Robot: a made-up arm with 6 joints. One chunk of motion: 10 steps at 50 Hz.
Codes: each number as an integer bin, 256 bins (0 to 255) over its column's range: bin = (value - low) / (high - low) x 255, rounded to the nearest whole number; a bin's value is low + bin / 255 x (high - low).
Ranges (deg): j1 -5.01..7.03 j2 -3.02..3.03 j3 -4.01..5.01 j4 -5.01..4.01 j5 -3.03..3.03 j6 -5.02..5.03
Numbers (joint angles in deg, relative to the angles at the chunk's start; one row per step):
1: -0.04 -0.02 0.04 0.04 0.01 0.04
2: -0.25 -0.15 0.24 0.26 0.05 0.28
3: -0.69 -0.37 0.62 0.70 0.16 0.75
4: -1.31 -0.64 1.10 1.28 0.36 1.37
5: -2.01 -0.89 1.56 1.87 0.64 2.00
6: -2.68 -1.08 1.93 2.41 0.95 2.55
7: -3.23 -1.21 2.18 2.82 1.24 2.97
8: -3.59 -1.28 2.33 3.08 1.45 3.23
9: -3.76 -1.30 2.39 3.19 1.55 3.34
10: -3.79 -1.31 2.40 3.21 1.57 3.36
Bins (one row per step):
1: 105 126 114 143 128 128
2: 101 121 120 149 130 134
3: 91 112 131 161 134 146
4: 78 100 144 178 143 162
5: 64 90 157 195 154 178
6: 49 82 168 210 167 192
7: 38 76 175 221 180 203
8: 30 73 179 229 189 209
9: 26 72 181 232 193 212
10: 26 72 181 232 194 213

